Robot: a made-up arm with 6 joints.
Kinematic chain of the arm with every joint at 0, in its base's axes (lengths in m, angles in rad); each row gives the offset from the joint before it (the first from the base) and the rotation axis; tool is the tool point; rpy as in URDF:
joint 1: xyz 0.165 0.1 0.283 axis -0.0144 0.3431 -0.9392
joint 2: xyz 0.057 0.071 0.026 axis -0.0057 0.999 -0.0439
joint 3: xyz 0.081 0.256 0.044 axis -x
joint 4: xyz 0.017 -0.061 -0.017 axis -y
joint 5: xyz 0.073 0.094 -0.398 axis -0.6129 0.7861 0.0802
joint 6: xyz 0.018 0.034 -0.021 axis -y
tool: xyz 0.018 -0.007 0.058 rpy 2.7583 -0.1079 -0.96
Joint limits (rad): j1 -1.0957..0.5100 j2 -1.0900..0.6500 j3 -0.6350..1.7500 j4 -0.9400..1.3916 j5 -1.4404..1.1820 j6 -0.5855..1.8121
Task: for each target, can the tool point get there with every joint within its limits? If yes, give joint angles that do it. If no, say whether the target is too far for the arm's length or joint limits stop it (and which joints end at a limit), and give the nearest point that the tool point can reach.
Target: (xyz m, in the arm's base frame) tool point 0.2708 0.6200 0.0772
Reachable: yes | joints -0.7762 0.0573 0.1808 0.4620 0.5386 0.8774
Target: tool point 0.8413 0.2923 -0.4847
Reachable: no: too far | nearest point 0.6803 0.3059 -0.1860 | short by 0.340 m
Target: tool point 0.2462 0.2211 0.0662
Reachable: yes | joints 0.0190 -0.2789 0.7633 -0.6005 -0.4413 0.4221
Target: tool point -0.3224 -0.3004 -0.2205
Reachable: no: joint limits stop it (at a limit: joint 1, joint 2, joint 5, joint 6) | nearest point -0.1819 0.0357 0.0122 | short by 0.432 m
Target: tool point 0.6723 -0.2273 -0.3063
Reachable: no: joint limits stop it (at a limit: joint 1, joint 2, joint 5, joint 6) | nearest point 0.5829 -0.0173 -0.0885 | short by 0.316 m
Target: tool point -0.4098 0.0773 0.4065
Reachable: no: joint limits stop it (at a limit: joint 1, joint 2, joint 3, joint 4, joint 6) | nearest point -0.3825 0.2182 0.1686 | short by 0.278 m
